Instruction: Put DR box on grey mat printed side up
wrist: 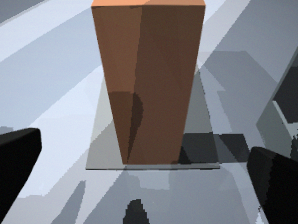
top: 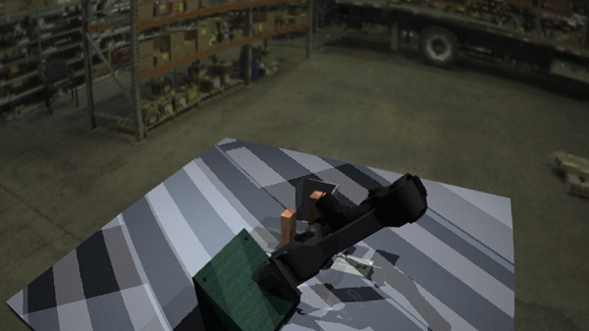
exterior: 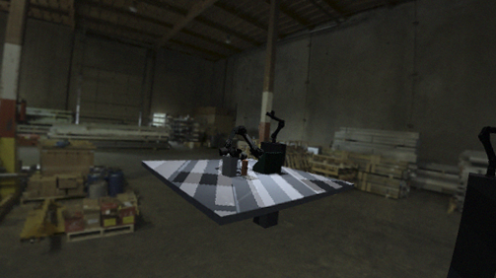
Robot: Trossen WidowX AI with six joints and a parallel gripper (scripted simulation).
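My gripper tip is 100 mm to the right of the grey mat, 70 mm above it and 10 mm short of it. From my gripper tip the other things lie so: white card 150 mm to the right, 70 mm below.
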